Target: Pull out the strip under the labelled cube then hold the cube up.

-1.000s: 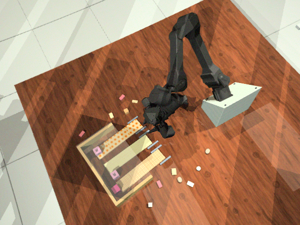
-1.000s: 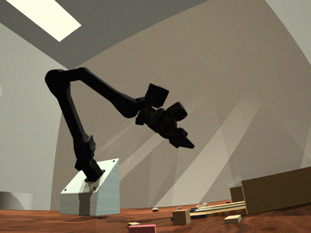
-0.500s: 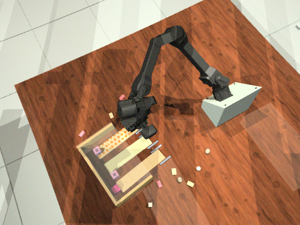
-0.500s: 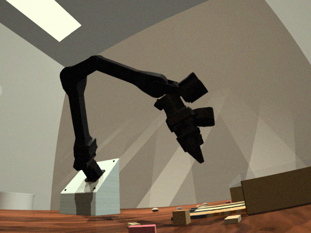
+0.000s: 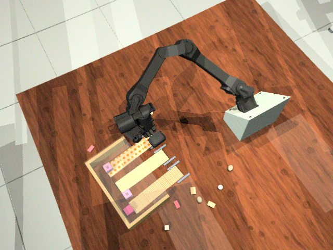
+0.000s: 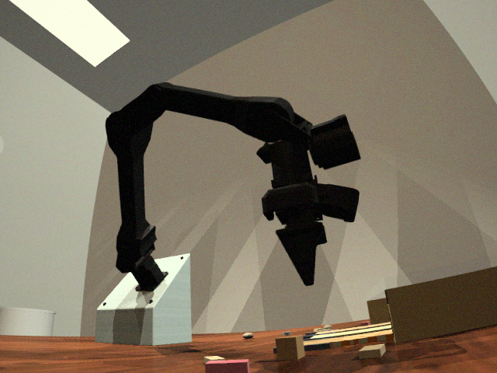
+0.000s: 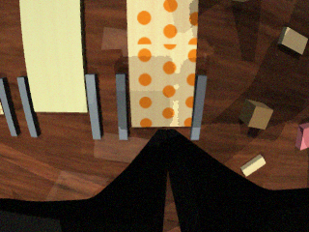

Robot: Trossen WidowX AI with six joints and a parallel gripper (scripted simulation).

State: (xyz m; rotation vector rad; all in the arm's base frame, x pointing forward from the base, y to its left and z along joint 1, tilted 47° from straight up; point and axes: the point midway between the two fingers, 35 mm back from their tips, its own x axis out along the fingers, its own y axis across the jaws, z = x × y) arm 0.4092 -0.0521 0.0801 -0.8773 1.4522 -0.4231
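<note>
Now: the orange-dotted strip 10 cm ahead of my gripper tip, 7 cm below it and 2 cm to the left of it. Also, from my gripper tip: tan cube (9 cm to the right, 7 cm below, 1 cm ahead).
</note>
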